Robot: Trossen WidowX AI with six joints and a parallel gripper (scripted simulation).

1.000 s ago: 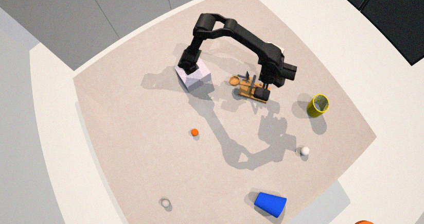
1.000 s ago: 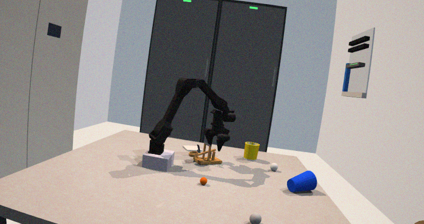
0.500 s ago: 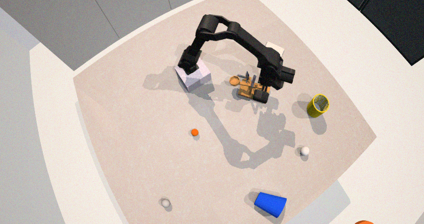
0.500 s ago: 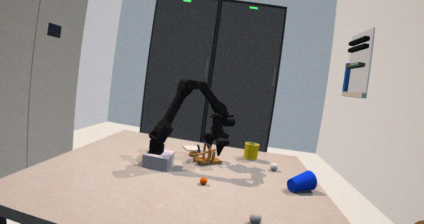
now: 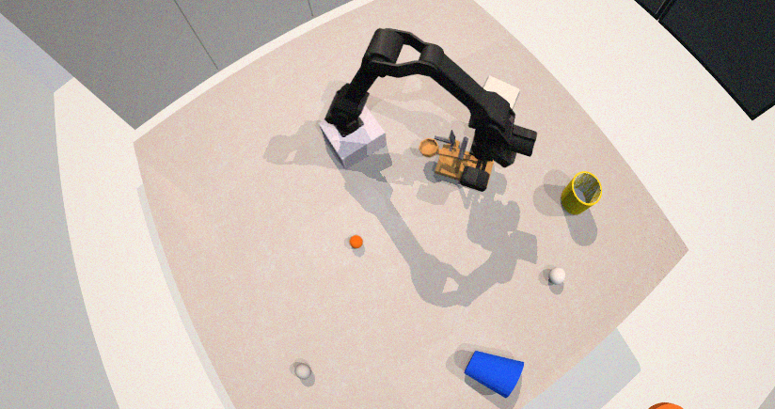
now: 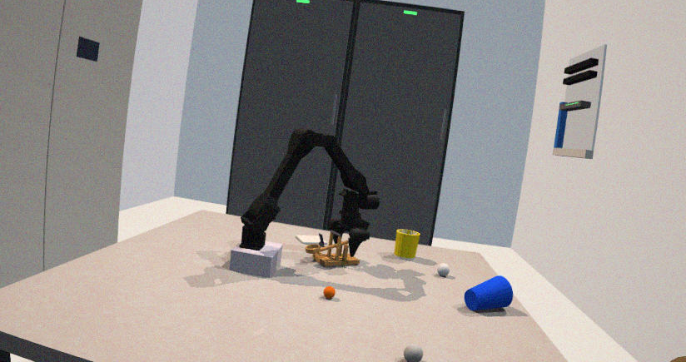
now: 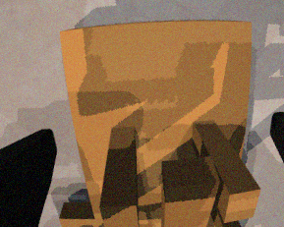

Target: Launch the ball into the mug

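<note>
Now: gripper tip 10 mm past the orange ball, 350 mm to the left of it and 20 mm above it. Round my gripper tip: wooden catapult (60 mm behind, 30 mm to the right, 20 mm above); then flat white tile (150 mm behind, 220 mm to the left, 30 mm below); then yellow mug (230 mm ahead, 180 mm to the left).
</note>
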